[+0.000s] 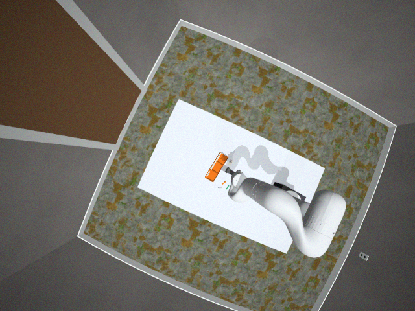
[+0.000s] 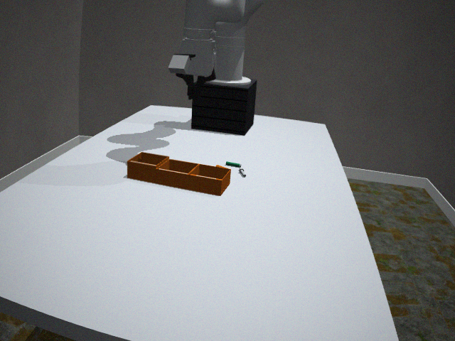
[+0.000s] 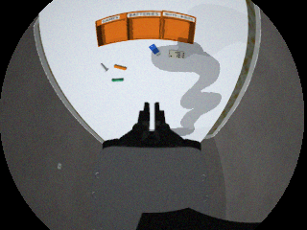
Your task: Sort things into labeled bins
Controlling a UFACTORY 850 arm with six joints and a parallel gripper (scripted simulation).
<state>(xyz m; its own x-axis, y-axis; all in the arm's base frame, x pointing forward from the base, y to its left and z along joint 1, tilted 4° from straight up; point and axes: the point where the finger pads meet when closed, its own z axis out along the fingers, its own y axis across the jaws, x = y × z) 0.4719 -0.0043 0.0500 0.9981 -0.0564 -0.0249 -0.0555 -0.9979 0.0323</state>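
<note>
The three joined orange bins lies 14 cm ahead of my hand, 1 cm to the left of it and 18 cm below it. Also, from my hand: pale dotted tile 5 cm ahead, 8 cm to the right, 20 cm below; then orange stick 2 cm ahead, 10 cm to the left, 20 cm below; then blue USB stick 6 cm ahead, 2 cm to the right, 20 cm below.
</note>
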